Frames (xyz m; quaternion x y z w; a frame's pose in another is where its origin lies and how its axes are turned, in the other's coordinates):
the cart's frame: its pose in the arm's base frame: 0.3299 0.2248 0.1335 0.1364 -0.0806 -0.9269 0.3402
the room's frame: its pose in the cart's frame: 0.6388 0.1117 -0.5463 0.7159 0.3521 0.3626 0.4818
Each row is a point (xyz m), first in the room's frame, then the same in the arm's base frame.
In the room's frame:
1: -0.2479 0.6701 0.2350
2: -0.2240 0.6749 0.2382
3: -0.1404 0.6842 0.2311
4: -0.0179 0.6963 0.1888
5: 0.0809 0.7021 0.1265
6: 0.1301 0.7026 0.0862
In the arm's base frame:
1: -0.5056 -0.0152 -0.1457
2: -0.5084 -0.0380 -0.1369
3: -0.4992 -0.1144 -0.1022
4: -0.4590 -0.2187 -0.0356
5: -0.4014 -0.2965 0.0301
6: -0.3639 -0.3334 0.0658

